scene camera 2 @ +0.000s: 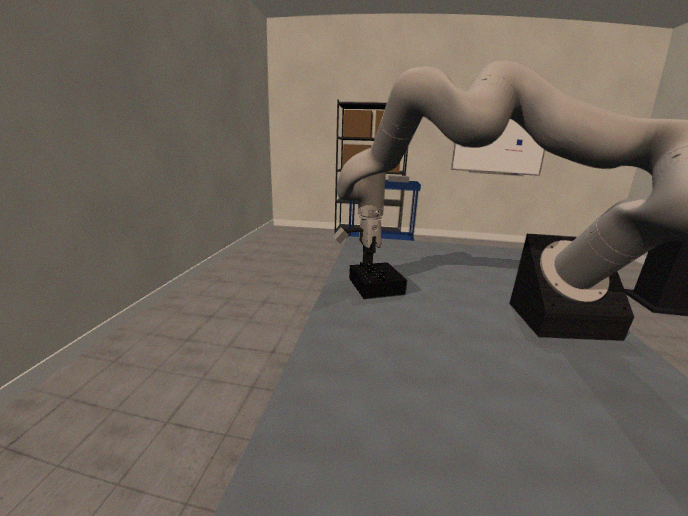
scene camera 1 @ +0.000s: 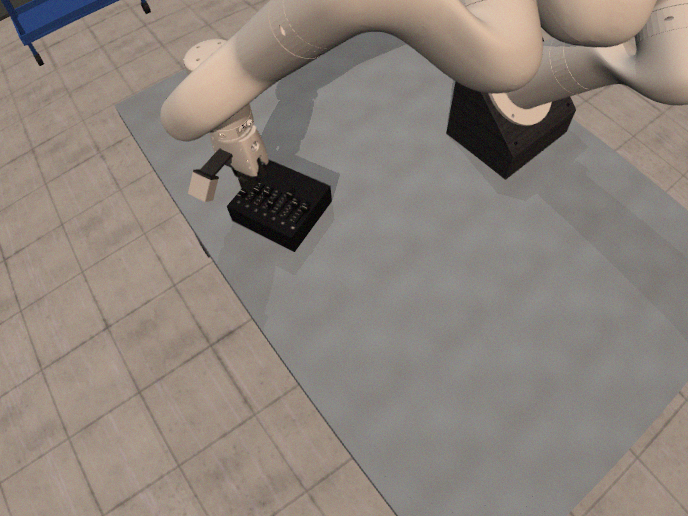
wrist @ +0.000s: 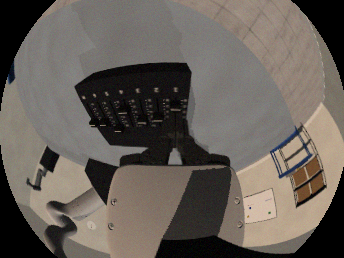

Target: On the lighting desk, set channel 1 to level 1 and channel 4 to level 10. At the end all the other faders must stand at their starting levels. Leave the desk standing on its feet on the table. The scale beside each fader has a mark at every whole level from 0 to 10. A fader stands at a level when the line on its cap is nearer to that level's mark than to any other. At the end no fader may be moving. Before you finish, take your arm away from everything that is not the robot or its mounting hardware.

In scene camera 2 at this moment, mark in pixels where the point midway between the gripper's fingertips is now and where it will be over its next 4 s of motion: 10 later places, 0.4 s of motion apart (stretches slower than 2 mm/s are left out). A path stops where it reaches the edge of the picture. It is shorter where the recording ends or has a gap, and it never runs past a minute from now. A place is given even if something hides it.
My gripper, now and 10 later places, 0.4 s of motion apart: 367, 264; 368, 264; 369, 263; 369, 256; 369, 253; 369, 254; 368, 254; 366, 256; 364, 259; 364, 260; 362, 262
